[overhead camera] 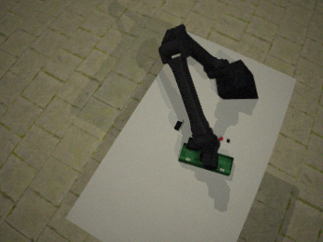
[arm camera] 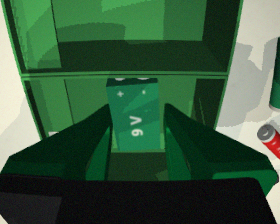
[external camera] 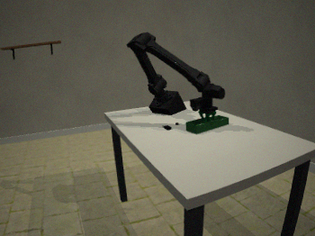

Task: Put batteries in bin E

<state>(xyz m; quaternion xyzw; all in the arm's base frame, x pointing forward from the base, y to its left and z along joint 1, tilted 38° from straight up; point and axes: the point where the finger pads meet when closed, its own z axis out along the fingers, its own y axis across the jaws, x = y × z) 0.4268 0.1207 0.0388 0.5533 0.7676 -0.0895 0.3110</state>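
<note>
Now: the green bin 1 cm ahead of my hand. Round my hand: green cylindrical battery (9 cm behind, 4 cm to the right, 2 cm below); green 9 V battery (1 cm to the right, 1 cm below); red cylindrical battery (12 cm behind, 2 cm to the left, 2 cm below).
</note>
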